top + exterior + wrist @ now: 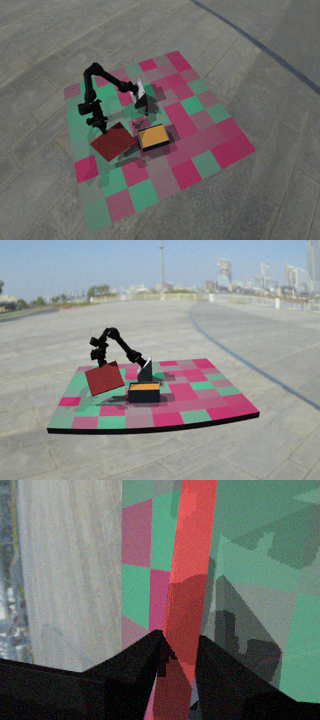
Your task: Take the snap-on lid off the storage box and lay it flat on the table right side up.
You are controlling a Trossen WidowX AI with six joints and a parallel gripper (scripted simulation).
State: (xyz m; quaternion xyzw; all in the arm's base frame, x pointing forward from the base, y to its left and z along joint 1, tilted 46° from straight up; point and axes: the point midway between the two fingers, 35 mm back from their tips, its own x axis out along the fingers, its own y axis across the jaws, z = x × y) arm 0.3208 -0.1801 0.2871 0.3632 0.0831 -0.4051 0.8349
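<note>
Right now the red lid is 60 mm below my gripper tip, 60 mm ahead of it and 20 mm to the left of it. The rest, counted from my gripper tip: storage box (290 mm to the left, 160 mm below, 100 mm ahead).
</note>
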